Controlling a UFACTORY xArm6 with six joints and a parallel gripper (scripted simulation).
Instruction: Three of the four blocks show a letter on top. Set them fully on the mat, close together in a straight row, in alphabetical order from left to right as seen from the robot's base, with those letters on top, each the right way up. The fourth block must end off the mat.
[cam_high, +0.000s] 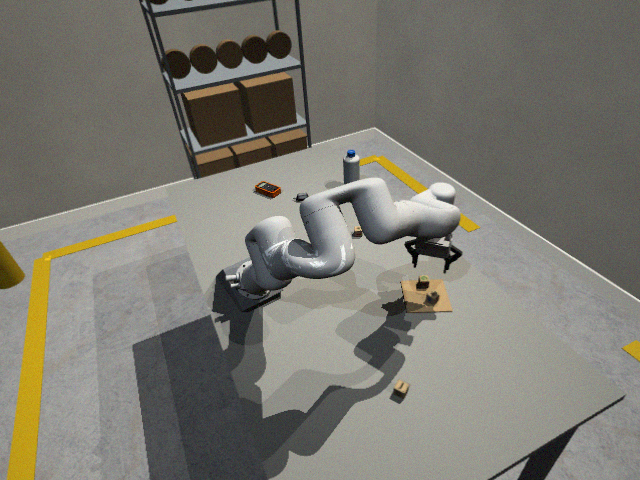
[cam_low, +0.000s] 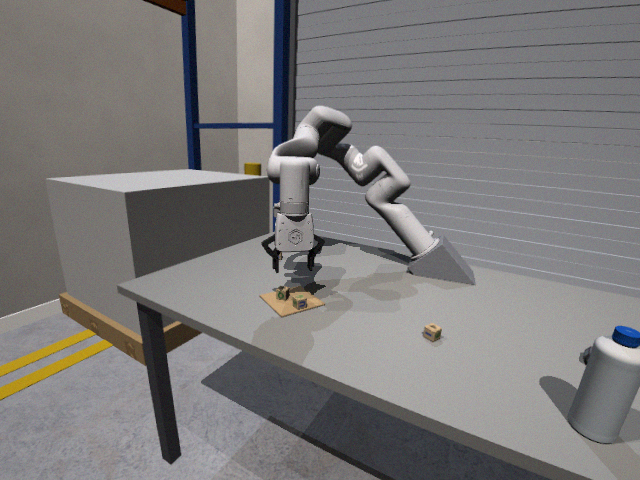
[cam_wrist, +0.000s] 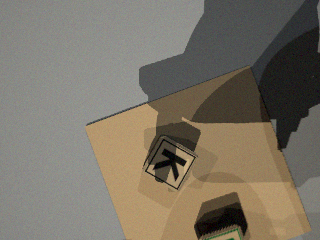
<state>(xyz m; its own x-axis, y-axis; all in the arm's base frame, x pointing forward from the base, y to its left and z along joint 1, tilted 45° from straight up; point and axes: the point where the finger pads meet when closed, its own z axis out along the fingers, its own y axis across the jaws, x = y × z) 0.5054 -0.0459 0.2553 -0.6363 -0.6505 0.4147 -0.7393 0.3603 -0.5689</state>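
My hand is 20 mm past the mat, 20 mm to the left of it and 110 mm above it. The rest, counted from my hand: orange meter (320 mm behind, 840 mm to the left, 100 mm below); then white bottle (30 mm ahead, 680 mm to the left, 20 mm below); then dark object (210 mm behind, 710 mm to the left, 100 mm below).
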